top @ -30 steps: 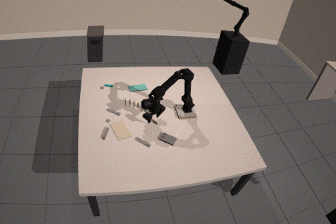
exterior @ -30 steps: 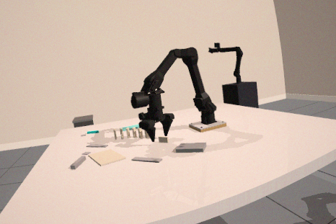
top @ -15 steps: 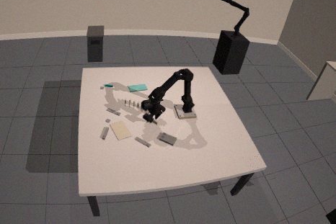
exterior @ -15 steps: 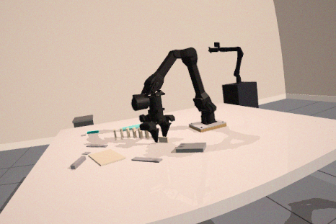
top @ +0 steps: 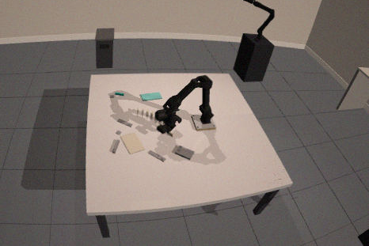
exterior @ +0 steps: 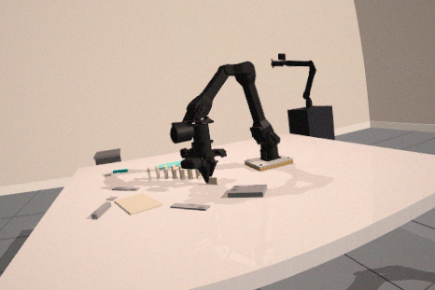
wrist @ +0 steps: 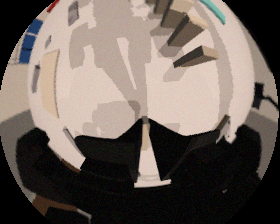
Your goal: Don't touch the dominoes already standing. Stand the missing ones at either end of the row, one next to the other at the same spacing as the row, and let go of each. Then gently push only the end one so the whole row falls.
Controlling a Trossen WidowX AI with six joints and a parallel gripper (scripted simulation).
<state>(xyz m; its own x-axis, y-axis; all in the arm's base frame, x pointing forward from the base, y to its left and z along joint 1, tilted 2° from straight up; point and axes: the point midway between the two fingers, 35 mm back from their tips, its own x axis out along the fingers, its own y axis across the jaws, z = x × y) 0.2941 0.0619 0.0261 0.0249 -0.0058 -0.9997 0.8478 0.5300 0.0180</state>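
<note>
The beige card is 26 cm ahead of my gripper tip and 5 cm to the left of it. Also, from my gripper tip: teal plate (3 cm ahead, 40 cm to the right); flat grey strip (12 cm ahead, 18 cm to the left); dark grey slab (6 cm behind, 19 cm to the left).
</note>
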